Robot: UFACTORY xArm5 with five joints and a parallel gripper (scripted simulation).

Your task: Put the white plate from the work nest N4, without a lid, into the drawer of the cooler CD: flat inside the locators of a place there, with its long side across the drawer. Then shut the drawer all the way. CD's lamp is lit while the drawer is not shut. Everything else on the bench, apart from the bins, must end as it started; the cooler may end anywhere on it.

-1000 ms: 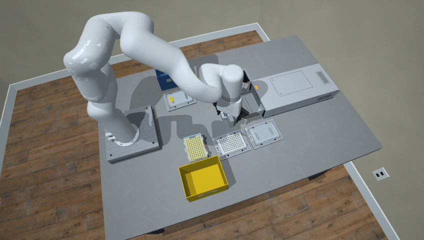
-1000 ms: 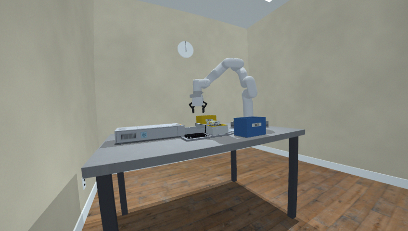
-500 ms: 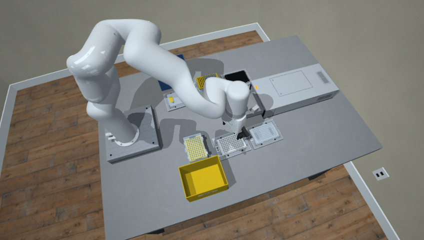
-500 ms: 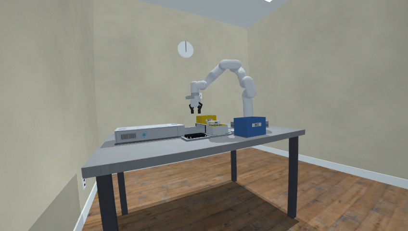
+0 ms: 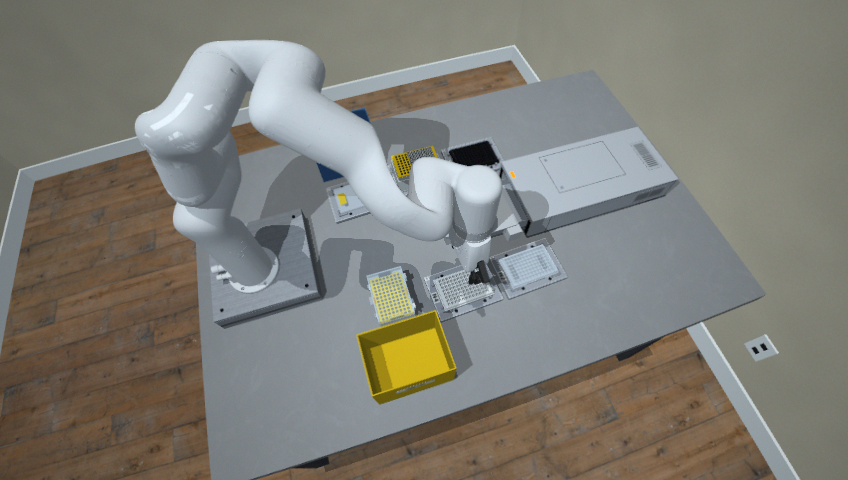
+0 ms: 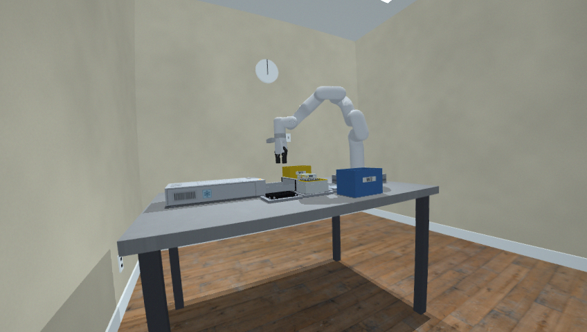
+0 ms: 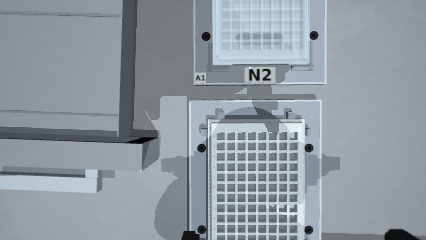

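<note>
My hand is 140 mm above the white well plate. Round my hand: slotted nest (150 mm below); clear plate (180 mm ahead, 10 mm to the left, 140 mm below); yellow bin (180 mm behind, 140 mm to the right, 120 mm below).
</note>
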